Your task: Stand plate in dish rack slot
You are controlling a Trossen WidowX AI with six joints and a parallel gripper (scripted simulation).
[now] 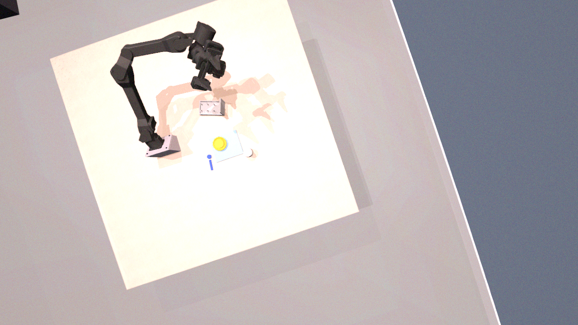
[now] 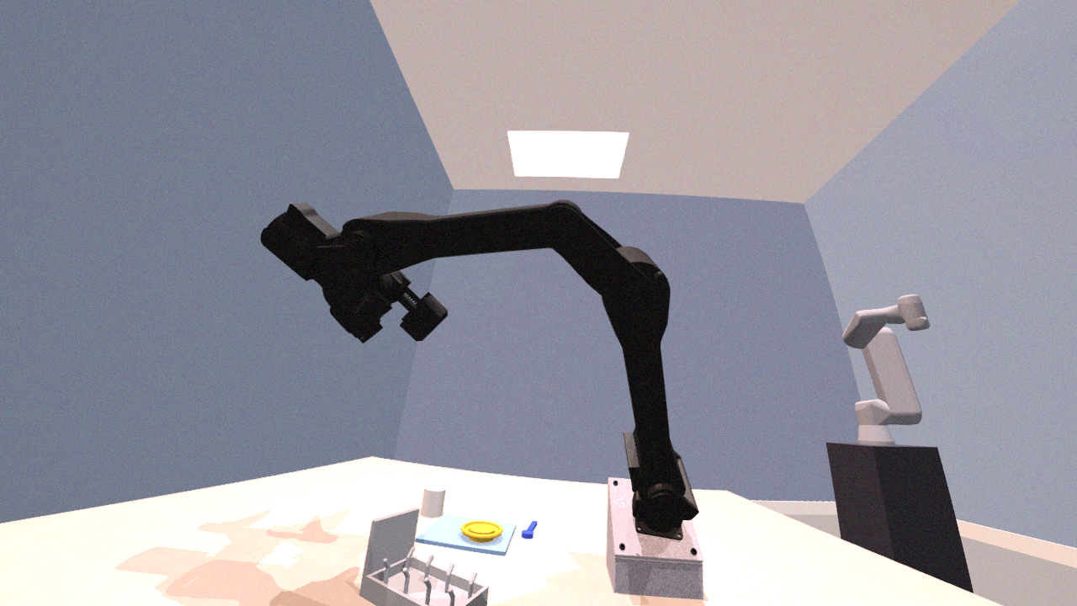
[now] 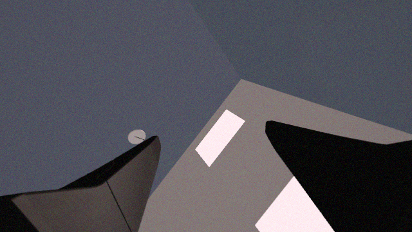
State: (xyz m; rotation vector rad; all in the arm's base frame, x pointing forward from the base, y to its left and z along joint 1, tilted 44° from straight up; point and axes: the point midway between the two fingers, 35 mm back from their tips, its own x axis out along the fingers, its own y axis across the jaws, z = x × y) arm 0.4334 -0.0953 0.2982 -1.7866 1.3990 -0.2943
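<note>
The yellow plate lies 140 mm behind my gripper tip, 160 mm to the right of it and 400 mm below it. Round my gripper tip: white cup (240 mm to the right, 390 mm below); light blue mat (110 mm behind, 180 mm to the right, 410 mm below); grey dish rack (140 mm behind, 30 mm to the left, 390 mm below).
</note>
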